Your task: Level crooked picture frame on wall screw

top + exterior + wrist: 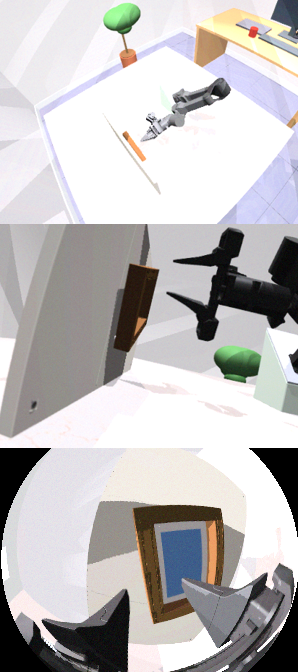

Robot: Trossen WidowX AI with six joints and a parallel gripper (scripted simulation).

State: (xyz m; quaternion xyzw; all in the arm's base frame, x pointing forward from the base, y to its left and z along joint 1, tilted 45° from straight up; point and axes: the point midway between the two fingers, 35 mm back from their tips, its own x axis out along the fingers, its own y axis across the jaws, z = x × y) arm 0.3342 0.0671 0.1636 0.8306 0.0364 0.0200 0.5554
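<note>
Now: the brown picture frame 5 cm below my gripper tip, 5 cm ahead of it and 1 cm to the right of it. Round my gripper tip: wall panel (6 cm below, 6 cm ahead, 1 cm to the right).
</note>
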